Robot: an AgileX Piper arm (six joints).
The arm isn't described. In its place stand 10 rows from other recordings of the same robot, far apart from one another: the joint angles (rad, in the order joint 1, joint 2, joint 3, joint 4, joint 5, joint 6), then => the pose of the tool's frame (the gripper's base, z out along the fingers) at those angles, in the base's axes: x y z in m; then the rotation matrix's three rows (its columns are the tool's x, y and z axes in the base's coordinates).
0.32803, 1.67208, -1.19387, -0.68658, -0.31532, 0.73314 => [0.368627, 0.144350, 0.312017], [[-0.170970, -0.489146, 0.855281], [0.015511, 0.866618, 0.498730], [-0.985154, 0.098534, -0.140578]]
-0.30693, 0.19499, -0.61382, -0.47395, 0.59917, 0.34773 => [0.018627, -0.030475, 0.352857], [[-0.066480, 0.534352, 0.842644], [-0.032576, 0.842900, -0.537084], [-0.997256, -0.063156, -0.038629]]
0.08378, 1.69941, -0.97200, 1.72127, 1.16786, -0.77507 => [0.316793, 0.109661, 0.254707], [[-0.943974, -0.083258, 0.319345], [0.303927, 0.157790, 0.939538], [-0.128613, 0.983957, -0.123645]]
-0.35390, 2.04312, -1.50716, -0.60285, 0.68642, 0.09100 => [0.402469, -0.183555, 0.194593], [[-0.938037, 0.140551, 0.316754], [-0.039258, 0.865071, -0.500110], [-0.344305, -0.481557, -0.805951]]
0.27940, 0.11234, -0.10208, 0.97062, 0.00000, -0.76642 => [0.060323, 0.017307, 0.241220], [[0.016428, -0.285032, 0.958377], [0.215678, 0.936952, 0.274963], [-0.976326, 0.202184, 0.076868]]
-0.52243, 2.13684, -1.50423, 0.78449, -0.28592, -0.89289 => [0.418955, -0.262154, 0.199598], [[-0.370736, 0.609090, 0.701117], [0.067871, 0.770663, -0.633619], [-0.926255, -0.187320, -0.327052]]
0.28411, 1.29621, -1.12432, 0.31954, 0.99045, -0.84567 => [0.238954, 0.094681, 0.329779], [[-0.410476, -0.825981, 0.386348], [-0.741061, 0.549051, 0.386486], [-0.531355, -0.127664, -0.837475]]
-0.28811, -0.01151, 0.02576, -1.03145, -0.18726, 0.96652 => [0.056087, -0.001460, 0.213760], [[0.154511, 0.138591, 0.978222], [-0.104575, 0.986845, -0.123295], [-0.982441, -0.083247, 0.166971]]
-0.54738, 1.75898, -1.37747, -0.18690, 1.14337, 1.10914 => [0.290518, -0.195093, 0.252680], [[0.022602, 0.999316, 0.029253], [0.976297, -0.015763, -0.215861], [-0.215253, 0.033439, -0.975986]]
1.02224, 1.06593, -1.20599, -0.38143, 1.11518, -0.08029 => [0.126416, 0.148525, 0.401891], [[-0.207602, -0.767343, 0.606702], [-0.795559, 0.493329, 0.351727], [-0.569199, -0.409648, -0.712882]]
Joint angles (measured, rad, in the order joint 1, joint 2, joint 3, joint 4, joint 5, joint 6), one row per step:
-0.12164 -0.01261 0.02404 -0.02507 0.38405 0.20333
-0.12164 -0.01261 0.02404 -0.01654 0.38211 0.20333
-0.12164 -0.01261 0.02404 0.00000 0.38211 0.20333
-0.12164 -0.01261 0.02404 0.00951 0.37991 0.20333
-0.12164 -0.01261 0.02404 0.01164 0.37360 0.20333
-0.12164 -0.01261 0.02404 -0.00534 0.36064 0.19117
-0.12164 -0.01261 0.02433 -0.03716 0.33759 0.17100
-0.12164 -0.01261 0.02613 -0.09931 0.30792 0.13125
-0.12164 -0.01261 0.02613 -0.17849 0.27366 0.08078
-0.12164 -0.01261 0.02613 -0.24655 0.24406 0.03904
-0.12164 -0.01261 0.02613 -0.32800 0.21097 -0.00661
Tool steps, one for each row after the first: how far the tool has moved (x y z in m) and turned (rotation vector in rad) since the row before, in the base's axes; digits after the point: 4 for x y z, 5 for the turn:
0.0001 0.0003 0.0002 0.00820 -0.00296 0.00069
0.0001 0.0006 0.0000 0.01637 -0.00200 0.00125
0.0001 0.0003 0.0002 0.00915 -0.00333 0.00071
0.0002 0.0000 0.0005 0.00135 -0.00652 0.00009
0.0003 -0.0006 0.0011 -0.02994 -0.00941 0.00217
0.0005 -0.0010 0.0019 -0.05355 -0.01623 0.00353
0.0005 -0.0017 0.0021 -0.10318 -0.01454 0.00713
0.0004 -0.0017 0.0033 -0.13151 -0.01610 0.00965
0.0004 -0.0011 0.0029 -0.11177 -0.01322 0.00867
0.0003 -0.0008 0.0033 -0.12955 -0.01321 0.00994

